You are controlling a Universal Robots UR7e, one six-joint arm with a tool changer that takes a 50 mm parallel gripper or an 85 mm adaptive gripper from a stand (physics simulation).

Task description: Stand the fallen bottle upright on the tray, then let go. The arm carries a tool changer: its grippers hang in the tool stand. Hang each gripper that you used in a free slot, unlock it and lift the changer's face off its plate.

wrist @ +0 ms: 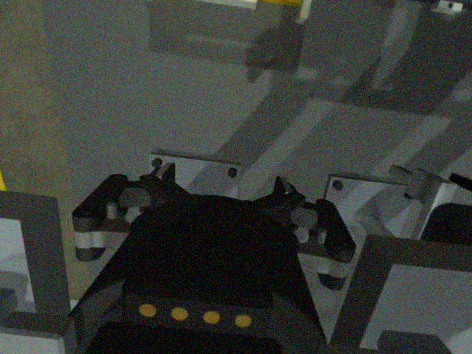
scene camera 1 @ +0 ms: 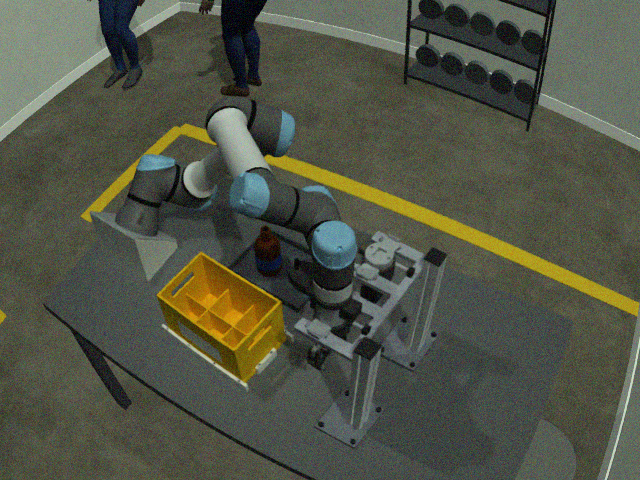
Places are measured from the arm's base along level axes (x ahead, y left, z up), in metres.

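Pixels of known places: arm's base at its link origin: (scene camera 1: 135, 227).
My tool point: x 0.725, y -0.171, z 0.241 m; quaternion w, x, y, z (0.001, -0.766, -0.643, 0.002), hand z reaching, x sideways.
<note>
Ahead of a thing's pixels: the offset from my tool point to its middle. "spot": to the spot under its first point.
The brown bottle @(0.327 m back, 0.300 m left, 0.278 m down) (scene camera 1: 267, 254) with a blue label stands upright on the dark tray @(spot: 0.253 m back, 0.232 m left, 0.355 m down) (scene camera 1: 281, 292), apart from the gripper. My gripper (scene camera 1: 316, 355) (wrist: 225, 181) is open and empty, with its two dark fingers spread. It is at the near slot of the tool stand (scene camera 1: 364, 384), below the arm's wrist, and slot arms show on both sides of it in the wrist view. The changer's face is at the gripper's top; whether it is locked cannot be seen. A round tool plate @(spot: 0.031 m ahead, 0.181 m left, 0.012 m down) (scene camera 1: 379, 255) sits in the far slot. The bottle does not show in the wrist view.
A yellow divided crate @(0.323 m back, 0.028 m left, 0.273 m down) (scene camera 1: 261, 345) stands on the table left of the tool stand, in front of the tray. The stand's second post @(spot: 0.164 m ahead, 0.185 m left, 0.127 m down) (scene camera 1: 428, 304) rises farther back. Two people stand on the floor behind the arm. A shelf rack (scene camera 1: 406, 51) holds round dark items.
</note>
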